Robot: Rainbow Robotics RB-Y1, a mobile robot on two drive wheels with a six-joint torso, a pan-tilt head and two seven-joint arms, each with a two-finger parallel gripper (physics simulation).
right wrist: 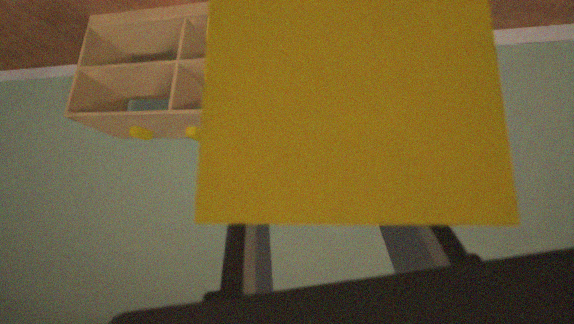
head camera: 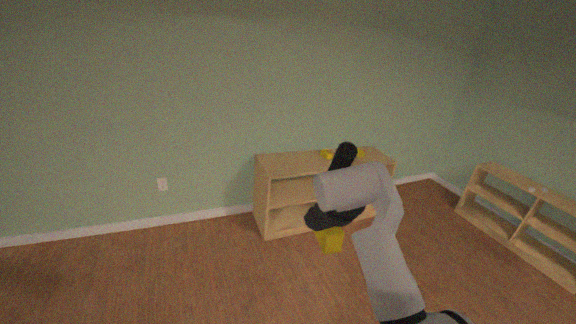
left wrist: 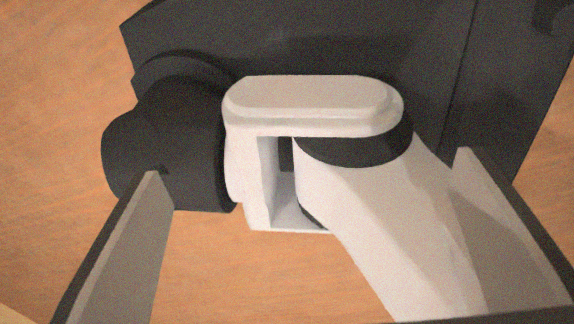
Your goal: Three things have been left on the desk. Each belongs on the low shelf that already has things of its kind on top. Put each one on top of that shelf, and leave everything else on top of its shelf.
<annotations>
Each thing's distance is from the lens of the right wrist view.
yellow block (right wrist: pixel 306 119): 4 cm
</annotations>
